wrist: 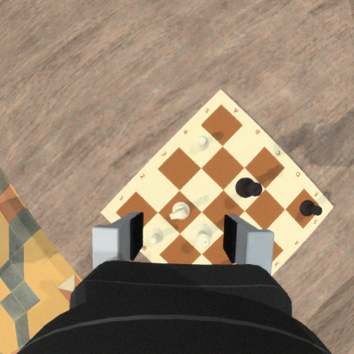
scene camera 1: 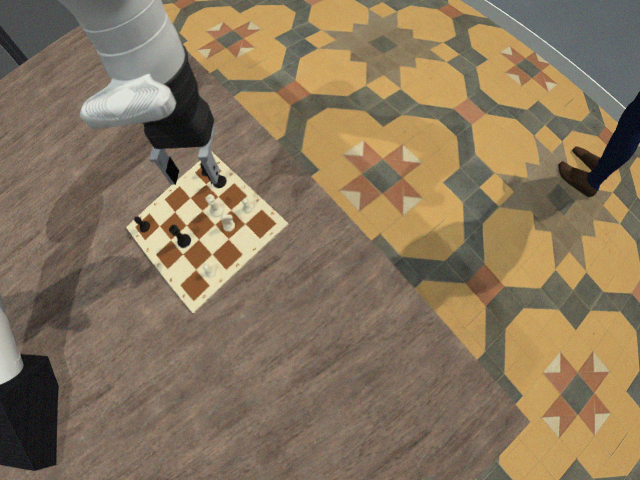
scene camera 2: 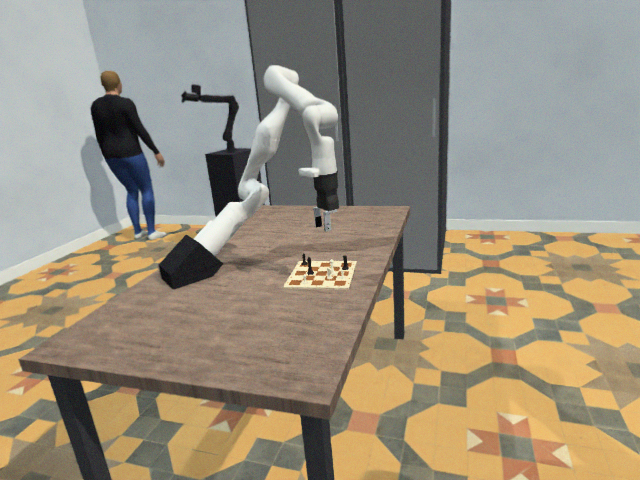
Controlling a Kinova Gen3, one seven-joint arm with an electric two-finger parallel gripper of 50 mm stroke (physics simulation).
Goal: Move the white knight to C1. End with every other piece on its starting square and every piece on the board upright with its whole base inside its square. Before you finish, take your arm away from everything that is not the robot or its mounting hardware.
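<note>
The white knight stands upright on brown square B2 of the chessboard. Square C1 is brown and bears no piece. A small white piece stands on B1, and a taller white piece stands on C2. A black piece stands on D1, beside a gripper finger in scene camera 1. My gripper is open and empty, above table height beyond the board's far side.
A white pawn is on A4. Black pieces stand on C4 and E5. Another black piece by E1 is partly hidden by a finger. The table bears the arm's black base.
</note>
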